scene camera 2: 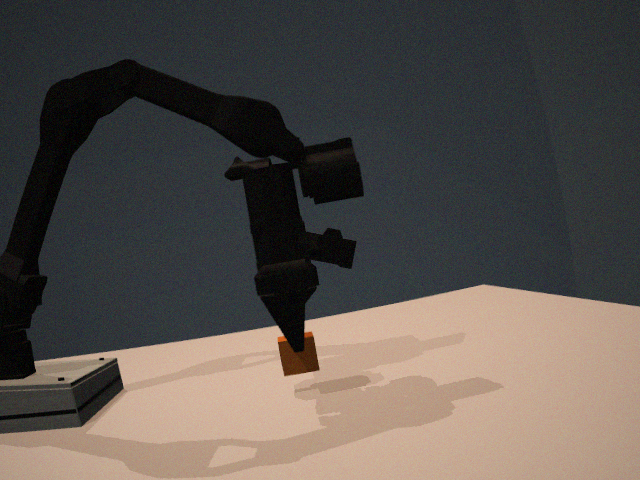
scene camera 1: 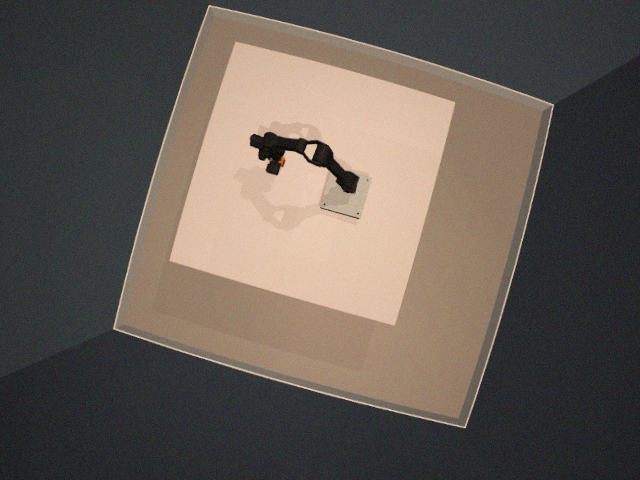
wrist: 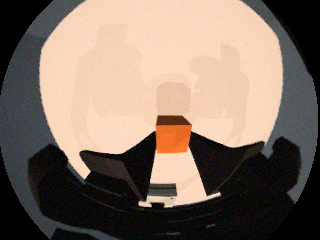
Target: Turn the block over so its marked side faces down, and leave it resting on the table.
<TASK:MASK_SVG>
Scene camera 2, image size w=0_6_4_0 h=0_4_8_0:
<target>my gripper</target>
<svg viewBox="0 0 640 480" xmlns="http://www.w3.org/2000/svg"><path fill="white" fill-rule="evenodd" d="M249 216L258 273L255 276L257 294L261 295L261 300L283 332L293 351L303 352L305 304L316 291L316 286L319 285L317 269L311 263L311 260L337 264L340 267L351 269L357 241L343 239L341 231L338 229L327 228L323 234L306 232L299 208L281 209Z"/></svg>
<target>orange block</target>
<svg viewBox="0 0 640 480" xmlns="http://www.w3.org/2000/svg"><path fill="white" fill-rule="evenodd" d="M312 332L304 333L303 352L294 352L285 336L278 337L284 376L320 370Z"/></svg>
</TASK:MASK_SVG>
